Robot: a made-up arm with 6 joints.
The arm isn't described. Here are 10 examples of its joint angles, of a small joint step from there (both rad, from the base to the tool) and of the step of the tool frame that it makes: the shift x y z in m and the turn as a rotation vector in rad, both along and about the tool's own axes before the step.
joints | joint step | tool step
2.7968 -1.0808 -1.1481 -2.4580 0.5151 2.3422 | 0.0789 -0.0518 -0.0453 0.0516 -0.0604 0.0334 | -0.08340 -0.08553 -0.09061 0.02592 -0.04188 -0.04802
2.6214 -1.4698 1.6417 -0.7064 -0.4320 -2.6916 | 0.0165 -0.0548 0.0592 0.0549 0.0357 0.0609 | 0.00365 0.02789 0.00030 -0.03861 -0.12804 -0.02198
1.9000 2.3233 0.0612 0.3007 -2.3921 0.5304 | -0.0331 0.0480 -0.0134 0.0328 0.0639 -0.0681 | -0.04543 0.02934 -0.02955 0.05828 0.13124 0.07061
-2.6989 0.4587 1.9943 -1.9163 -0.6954 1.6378 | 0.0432 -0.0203 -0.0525 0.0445 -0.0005 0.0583 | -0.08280 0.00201 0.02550 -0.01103 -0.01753 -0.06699
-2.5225 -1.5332 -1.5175 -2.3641 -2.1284 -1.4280 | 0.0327 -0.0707 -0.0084 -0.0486 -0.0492 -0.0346 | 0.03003 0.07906 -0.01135 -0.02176 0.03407 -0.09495
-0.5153 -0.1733 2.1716 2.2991 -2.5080 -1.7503 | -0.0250 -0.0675 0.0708 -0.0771 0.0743 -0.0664 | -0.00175 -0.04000 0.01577 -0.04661 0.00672 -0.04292
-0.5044 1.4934 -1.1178 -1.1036 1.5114 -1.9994 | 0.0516 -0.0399 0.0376 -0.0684 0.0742 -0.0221 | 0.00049 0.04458 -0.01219 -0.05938 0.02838 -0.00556
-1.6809 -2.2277 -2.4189 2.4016 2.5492 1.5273 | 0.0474 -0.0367 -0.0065 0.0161 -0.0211 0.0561 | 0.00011 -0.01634 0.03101 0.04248 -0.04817 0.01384
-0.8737 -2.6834 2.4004 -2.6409 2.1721 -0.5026 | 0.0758 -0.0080 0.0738 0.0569 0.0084 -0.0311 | -0.01868 0.03570 0.08209 -0.04939 0.14589 -0.07299
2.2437 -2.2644 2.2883 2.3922 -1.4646 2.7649 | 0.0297 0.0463 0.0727 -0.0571 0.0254 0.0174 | -0.01961 -0.08156 0.05990 -0.00477 0.07052 0.05993
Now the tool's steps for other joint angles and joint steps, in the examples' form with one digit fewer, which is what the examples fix.
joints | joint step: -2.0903 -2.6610 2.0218 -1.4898 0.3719 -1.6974 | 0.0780 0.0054 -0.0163 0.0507 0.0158 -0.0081
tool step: 0.0072 -0.0265 0.0659 -0.0572 -0.1028 -0.0350
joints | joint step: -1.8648 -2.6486 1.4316 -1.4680 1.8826 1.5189 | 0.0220 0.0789 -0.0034 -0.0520 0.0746 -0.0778
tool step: 0.0665 -0.0196 0.0375 0.1063 0.1321 -0.0568
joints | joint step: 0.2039 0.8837 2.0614 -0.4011 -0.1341 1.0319 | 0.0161 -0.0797 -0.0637 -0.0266 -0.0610 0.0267
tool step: -0.1140 0.0322 0.1063 -0.1446 0.0238 -0.1373
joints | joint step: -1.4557 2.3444 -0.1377 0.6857 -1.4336 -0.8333 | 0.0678 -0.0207 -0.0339 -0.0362 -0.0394 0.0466
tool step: -0.0872 0.0078 0.0641 -0.0230 -0.1147 -0.0935
